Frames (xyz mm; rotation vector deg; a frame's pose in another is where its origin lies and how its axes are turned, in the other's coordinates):
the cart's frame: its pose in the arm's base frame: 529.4 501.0 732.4 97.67 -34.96 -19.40
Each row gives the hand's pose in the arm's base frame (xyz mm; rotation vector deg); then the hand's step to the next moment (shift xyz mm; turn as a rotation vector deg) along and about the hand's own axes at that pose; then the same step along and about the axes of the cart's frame.
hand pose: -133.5 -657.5 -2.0 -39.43 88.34 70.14
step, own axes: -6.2 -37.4 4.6 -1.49 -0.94 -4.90
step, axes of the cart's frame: 33.9 -13.9 -10.7 2.64 1.66 4.17
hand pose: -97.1 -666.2 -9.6 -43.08 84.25 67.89
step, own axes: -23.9 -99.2 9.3 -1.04 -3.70 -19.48
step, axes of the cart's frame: 95.0 -21.9 -31.5 8.61 2.25 17.75
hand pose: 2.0 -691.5 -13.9 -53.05 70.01 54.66
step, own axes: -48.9 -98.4 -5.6 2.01 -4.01 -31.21
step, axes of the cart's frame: 100.0 39.1 -23.9 11.66 0.15 29.29
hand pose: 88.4 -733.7 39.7 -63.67 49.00 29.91
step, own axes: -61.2 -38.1 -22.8 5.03 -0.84 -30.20
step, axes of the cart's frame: 13.0 71.8 19.8 9.92 -3.95 28.71
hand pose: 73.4 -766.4 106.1 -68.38 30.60 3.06
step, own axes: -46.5 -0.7 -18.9 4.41 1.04 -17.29
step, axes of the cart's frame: -33.7 25.6 26.9 6.05 -4.38 16.24
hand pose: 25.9 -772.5 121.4 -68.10 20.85 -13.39
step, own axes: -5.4 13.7 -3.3 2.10 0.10 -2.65
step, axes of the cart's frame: -8.9 -11.8 3.1 2.29 -1.04 2.27
